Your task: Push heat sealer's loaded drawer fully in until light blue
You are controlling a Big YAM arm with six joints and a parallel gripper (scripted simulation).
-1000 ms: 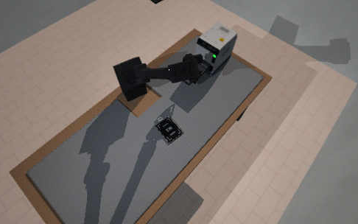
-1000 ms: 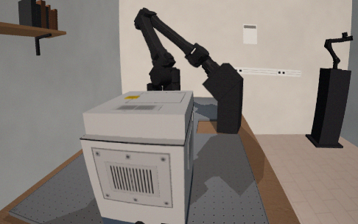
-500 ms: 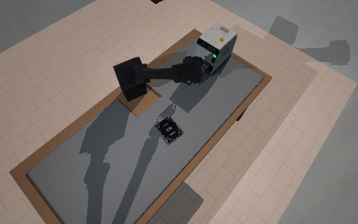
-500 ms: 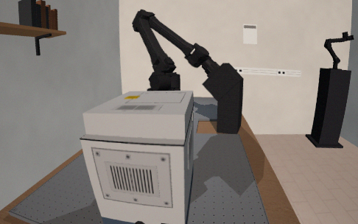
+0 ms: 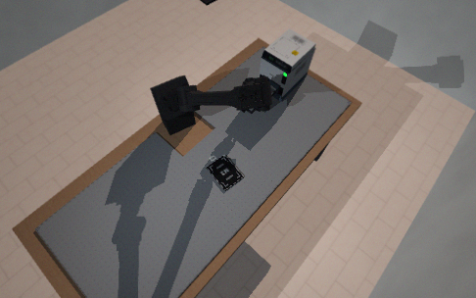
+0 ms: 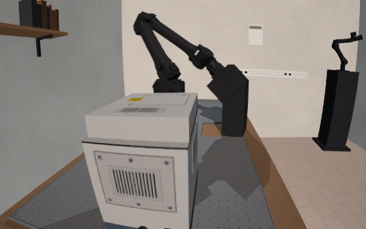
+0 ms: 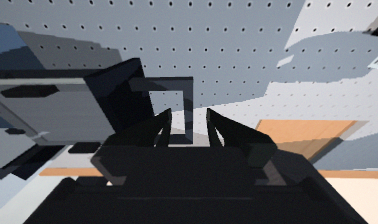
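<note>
Now: the black sealer drawer 2 cm behind my hand, 12 cm to the left of it and 1 cm below it.
</note>
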